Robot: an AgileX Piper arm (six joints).
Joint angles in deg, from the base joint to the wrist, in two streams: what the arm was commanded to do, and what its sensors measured. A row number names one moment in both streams.
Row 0, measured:
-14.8 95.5 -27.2 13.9 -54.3 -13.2
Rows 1 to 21, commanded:
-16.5 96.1 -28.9 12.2 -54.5 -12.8
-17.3 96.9 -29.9 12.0 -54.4 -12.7
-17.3 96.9 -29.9 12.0 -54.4 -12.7
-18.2 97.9 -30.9 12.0 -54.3 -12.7
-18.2 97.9 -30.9 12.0 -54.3 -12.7
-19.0 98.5 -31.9 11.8 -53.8 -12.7
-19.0 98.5 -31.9 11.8 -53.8 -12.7
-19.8 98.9 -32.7 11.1 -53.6 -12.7
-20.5 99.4 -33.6 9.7 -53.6 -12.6
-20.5 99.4 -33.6 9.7 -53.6 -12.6
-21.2 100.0 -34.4 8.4 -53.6 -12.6
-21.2 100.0 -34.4 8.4 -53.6 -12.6
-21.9 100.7 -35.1 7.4 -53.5 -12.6
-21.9 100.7 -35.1 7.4 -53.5 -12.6
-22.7 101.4 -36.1 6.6 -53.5 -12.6
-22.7 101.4 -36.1 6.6 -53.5 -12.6
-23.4 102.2 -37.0 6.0 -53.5 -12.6
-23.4 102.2 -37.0 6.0 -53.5 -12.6
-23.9 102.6 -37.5 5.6 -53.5 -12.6
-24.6 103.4 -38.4 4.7 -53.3 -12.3
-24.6 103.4 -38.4 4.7 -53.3 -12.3
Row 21, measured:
-23.4 102.6 -36.8 6.2 -53.4 -12.7
